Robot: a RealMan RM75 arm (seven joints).
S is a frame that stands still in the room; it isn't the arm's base.
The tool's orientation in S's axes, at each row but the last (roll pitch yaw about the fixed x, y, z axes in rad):
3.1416 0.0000 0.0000
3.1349 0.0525 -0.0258
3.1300 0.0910 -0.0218
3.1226 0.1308 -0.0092
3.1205 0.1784 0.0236
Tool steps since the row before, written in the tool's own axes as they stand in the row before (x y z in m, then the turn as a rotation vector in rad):
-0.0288 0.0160 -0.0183 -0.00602 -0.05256 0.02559
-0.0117 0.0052 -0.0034 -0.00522 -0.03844 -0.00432
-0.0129 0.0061 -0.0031 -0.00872 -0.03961 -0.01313
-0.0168 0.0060 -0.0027 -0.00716 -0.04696 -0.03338
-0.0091 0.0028 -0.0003 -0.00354 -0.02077 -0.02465
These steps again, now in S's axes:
-0.0288 -0.0160 0.0183 -0.00602 0.05256 -0.02559
-0.0116 -0.0049 0.0040 -0.00401 0.03858 0.00433
-0.0127 -0.0058 0.0043 -0.00666 0.03991 0.01341
-0.0163 -0.0058 0.0050 -0.00242 0.04761 0.03314
-0.0088 -0.0030 0.0020 0.00031 0.02130 0.02445

